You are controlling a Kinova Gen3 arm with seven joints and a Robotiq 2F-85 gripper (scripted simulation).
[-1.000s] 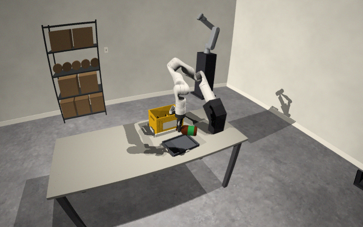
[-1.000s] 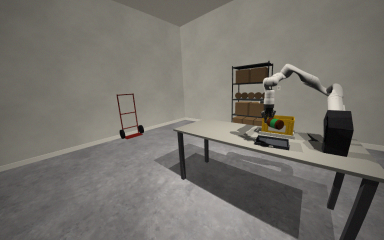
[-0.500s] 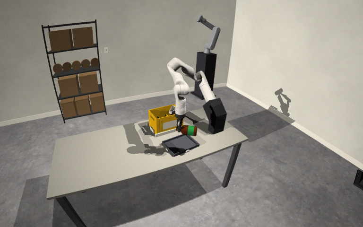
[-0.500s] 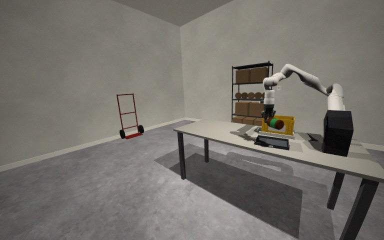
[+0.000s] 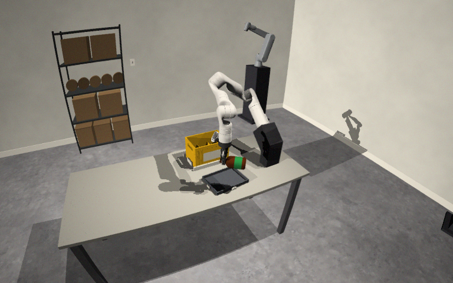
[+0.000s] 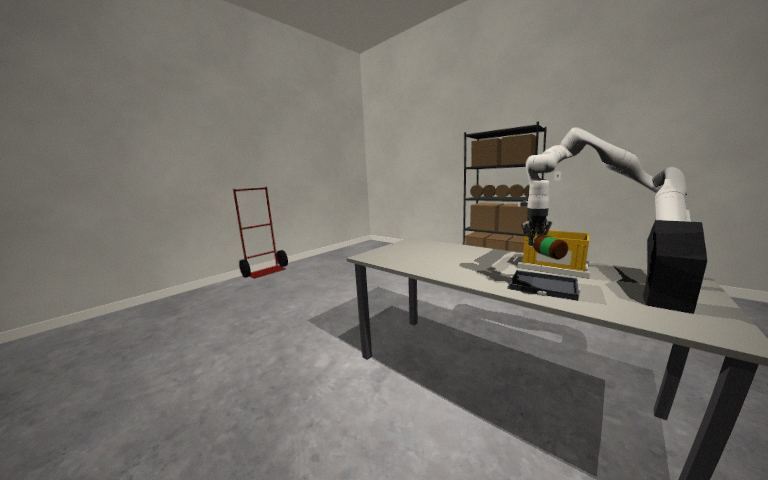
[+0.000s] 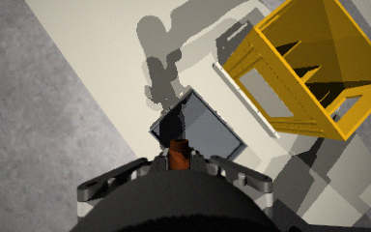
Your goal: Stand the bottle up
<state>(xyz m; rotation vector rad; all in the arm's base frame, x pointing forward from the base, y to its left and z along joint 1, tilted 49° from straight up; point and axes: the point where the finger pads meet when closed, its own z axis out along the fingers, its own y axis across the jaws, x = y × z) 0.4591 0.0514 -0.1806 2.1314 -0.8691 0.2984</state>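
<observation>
My gripper is now 4 cm past the bottle and 3 cm to the right of it. From my hand the other things lie so: yellow crate (33 cm to the right, 12 cm below, 7 cm behind); then tray (19 cm below, 5 cm behind, 4 cm to the right).
</observation>
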